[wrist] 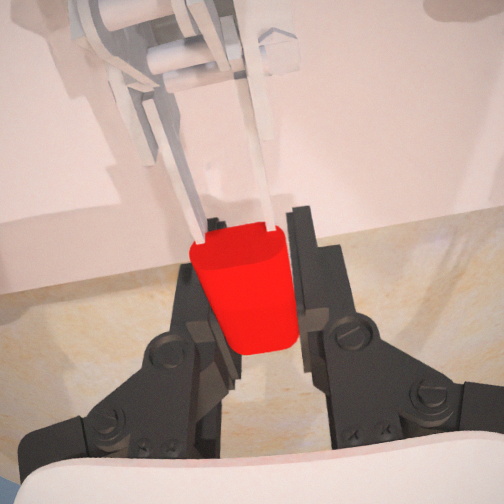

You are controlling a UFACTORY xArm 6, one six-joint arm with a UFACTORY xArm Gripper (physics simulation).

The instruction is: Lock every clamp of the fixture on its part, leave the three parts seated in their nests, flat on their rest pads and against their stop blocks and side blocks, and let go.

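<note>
In the wrist view a red clamp handle (247,290) stands between my two dark fingers. Two thin pale metal bars run from its far end up to the grey toggle-clamp linkage (200,60) at the top. My gripper (257,235) is shut on the red handle, with the left finger pad against its left side and the right finger against its right side. The left fingertip is mostly hidden behind the handle. The parts, nests, stop blocks and the other clamps are out of view.
The pale fixture body (375,125) fills the upper half behind the clamp. A tan marbled table surface (425,280) shows below it on both sides. My white wrist housing (280,475) covers the bottom edge.
</note>
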